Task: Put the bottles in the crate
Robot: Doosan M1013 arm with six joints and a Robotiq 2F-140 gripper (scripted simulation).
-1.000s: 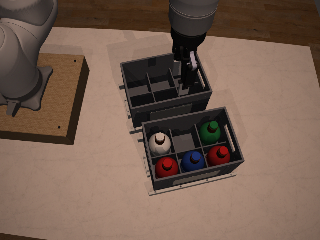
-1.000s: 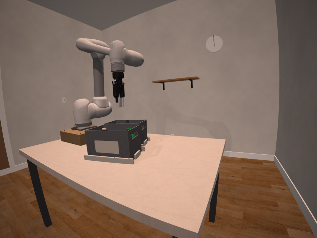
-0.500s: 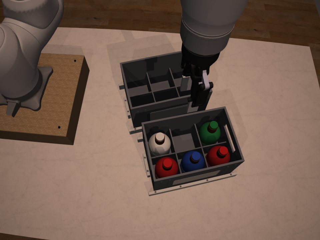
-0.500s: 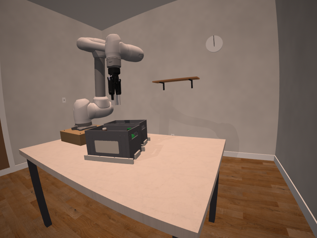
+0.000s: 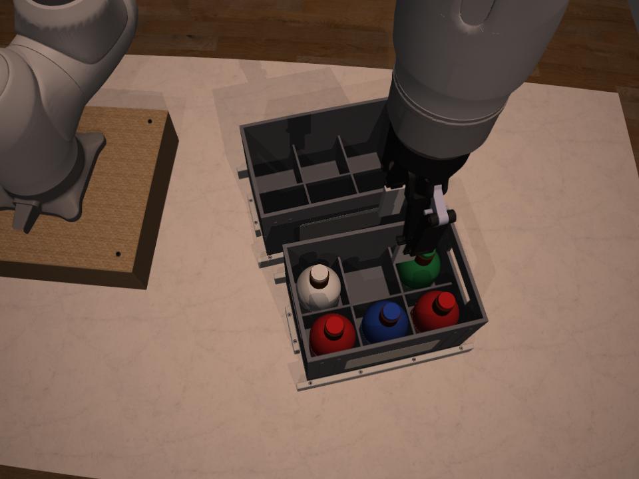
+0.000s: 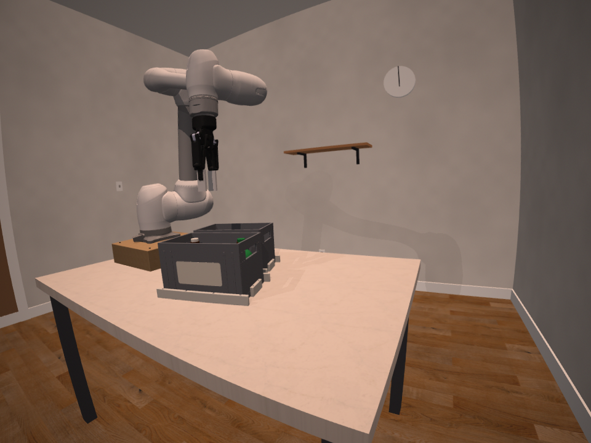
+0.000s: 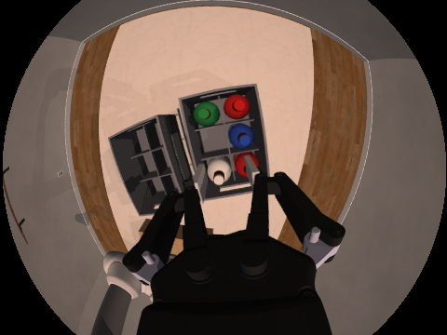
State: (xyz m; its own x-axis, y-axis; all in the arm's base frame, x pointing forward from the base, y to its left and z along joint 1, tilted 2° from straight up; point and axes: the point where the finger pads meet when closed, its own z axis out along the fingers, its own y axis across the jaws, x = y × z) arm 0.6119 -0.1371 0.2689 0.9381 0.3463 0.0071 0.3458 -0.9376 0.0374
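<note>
Now: hand 27 cm above the blue bottle, 5 cm to the left of it and 2 cm short of it. Also, from my hand: green bottle (27 cm below, 7 cm ahead, 6 cm to the left); then pick list (35 cm below, 34 cm to the left, 17 cm behind); then white bottle (27 cm below, 9 cm behind).
</note>
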